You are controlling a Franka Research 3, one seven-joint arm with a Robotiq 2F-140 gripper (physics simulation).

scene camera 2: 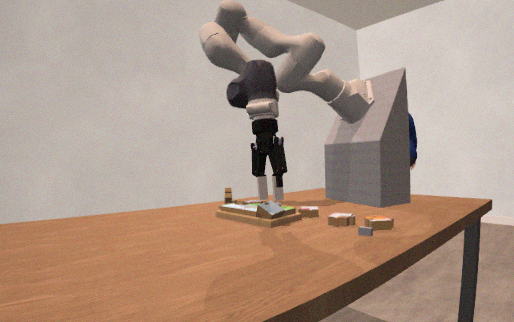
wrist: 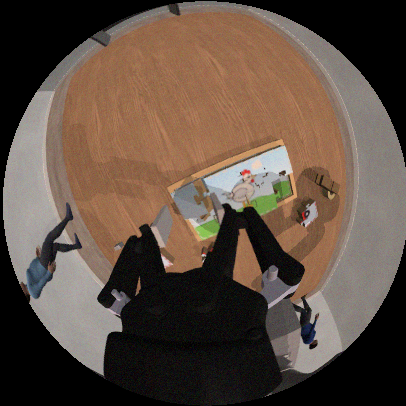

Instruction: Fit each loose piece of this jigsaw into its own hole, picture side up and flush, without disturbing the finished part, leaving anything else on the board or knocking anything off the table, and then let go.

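Observation:
The jigsaw board (scene camera 2: 242, 219) (wrist: 225, 165) lies on the table with a wooden rim. Its finished part (wrist: 242, 192) shows a hen. A grey-blue piece (scene camera 2: 270, 209) (wrist: 189, 196) sits tilted at one end of the board, beside exposed wood. A dark recess shows at the board's right end in the wrist view. My gripper (scene camera 2: 270, 197) (wrist: 190, 207) is open, fingers apart and pointing down, low over the board near the tilted piece; nothing is held. Loose pieces (scene camera 2: 308, 211) (scene camera 2: 341, 219) (scene camera 2: 378, 222) (wrist: 307, 213) lie off the board. Some are partly hidden by the fingers in the wrist view.
A small grey block (scene camera 2: 365, 231) (wrist: 118, 246) lies near the loose pieces. A small upright wooden object (scene camera 2: 228, 195) (wrist: 325, 185) stands beyond the board. The grey robot pedestal (scene camera 2: 367, 172) stands at the table's far side. The table's edge (scene camera 2: 380, 267) runs along the right.

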